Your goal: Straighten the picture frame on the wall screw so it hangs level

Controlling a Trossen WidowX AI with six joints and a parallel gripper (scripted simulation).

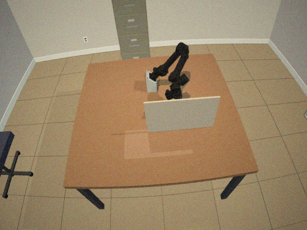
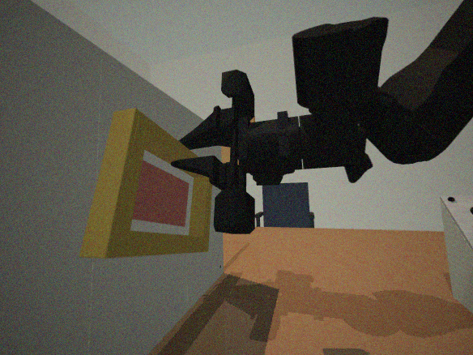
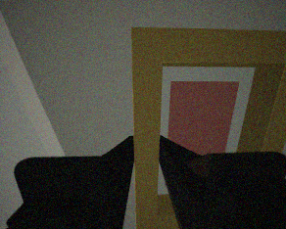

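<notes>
My gripper tip is now 20 mm to the right of the picture frame and 50 mm above it. Also, from my gripper tip: grey wall panel 20 mm ahead, 20 mm to the left, 70 mm below.
</notes>
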